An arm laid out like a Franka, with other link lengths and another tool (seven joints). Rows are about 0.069 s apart.
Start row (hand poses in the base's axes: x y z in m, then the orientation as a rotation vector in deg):
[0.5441, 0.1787, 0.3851, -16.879, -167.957, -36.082]
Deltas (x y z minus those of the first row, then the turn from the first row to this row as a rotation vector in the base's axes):
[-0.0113, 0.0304, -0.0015, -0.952, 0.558, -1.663]
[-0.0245, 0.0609, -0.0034, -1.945, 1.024, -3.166]
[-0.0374, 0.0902, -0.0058, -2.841, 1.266, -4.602]
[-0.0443, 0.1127, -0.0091, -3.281, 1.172, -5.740]
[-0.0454, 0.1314, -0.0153, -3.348, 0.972, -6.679]
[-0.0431, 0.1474, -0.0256, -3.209, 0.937, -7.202]
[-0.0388, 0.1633, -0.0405, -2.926, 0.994, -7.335]
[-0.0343, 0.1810, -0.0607, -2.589, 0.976, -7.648]
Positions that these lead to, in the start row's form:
[0.5328, 0.2091, 0.3836, -19.572, -167.843, -34.742]
[0.5196, 0.2396, 0.3817, -22.004, -167.786, -33.344]
[0.5067, 0.2689, 0.3793, -24.278, -167.868, -32.141]
[0.4998, 0.2914, 0.3760, -25.999, -168.088, -31.664]
[0.4987, 0.3101, 0.3698, -27.370, -168.269, -31.738]
[0.5010, 0.3261, 0.3595, -28.129, -168.227, -32.012]
[0.5053, 0.3420, 0.3446, -28.306, -168.061, -32.423]
[0.5098, 0.3597, 0.3244, -28.734, -167.937, -32.958]

